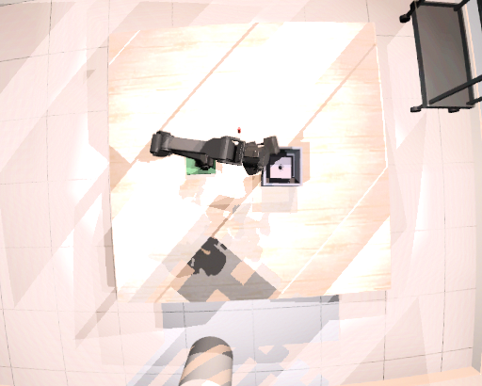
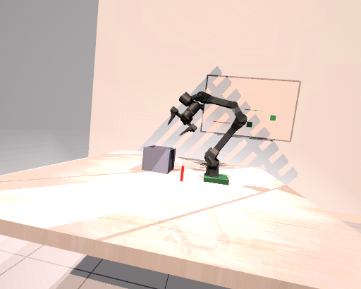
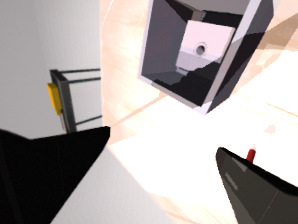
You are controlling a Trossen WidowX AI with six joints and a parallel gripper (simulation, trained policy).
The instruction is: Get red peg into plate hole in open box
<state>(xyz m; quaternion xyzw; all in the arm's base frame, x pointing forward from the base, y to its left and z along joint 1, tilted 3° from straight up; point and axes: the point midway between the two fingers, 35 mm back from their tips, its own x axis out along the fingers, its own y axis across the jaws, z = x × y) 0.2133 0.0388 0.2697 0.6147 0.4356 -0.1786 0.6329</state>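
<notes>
The red peg is 10 cm behind my gripper tip, 10 cm to the left of it and 21 cm below it. Round my gripper tip: plate 9 cm ahead, 5 cm to the right, 21 cm below.
</notes>
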